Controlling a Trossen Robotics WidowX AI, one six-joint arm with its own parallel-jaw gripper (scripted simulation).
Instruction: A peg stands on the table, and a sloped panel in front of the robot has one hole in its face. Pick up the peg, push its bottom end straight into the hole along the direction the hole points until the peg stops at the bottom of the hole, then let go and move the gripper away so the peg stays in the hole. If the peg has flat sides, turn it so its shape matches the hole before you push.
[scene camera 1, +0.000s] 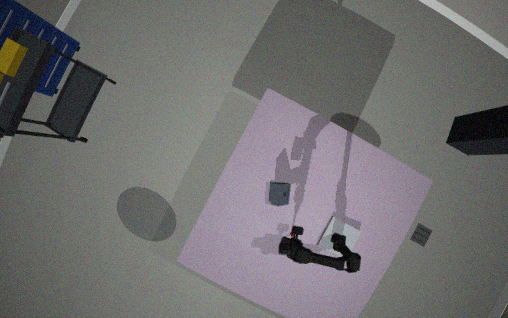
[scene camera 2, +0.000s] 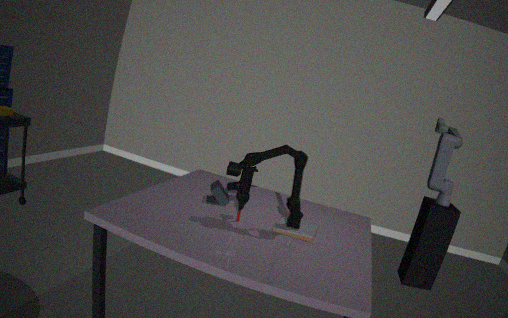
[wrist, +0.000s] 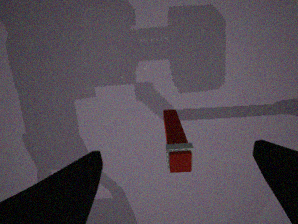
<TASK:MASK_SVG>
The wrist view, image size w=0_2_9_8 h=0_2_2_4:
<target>my gripper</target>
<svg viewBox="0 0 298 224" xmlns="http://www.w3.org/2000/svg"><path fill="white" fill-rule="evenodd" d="M101 151L86 153L80 160L72 161L72 164L67 165L64 169L59 169L53 175L48 176L47 179L41 180L40 183L33 184L33 186L24 189L23 192L13 194L7 200L0 201L0 224L85 224L89 217L90 208L93 205L93 198L96 197L98 181L100 181L102 167L104 167ZM255 141L253 156L254 160L257 161L257 167L261 169L262 176L265 176L263 179L269 184L271 192L274 192L274 196L277 196L278 202L281 202L281 206L285 209L291 224L298 224L298 152L294 151L294 149L291 151L291 149L282 147L282 145L279 147L279 145L269 143L266 140Z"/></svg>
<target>red peg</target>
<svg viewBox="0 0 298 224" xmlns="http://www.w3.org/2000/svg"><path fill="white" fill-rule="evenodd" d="M164 109L168 172L192 172L192 143L189 143L188 139L186 139L184 128L182 128L176 109Z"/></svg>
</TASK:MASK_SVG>
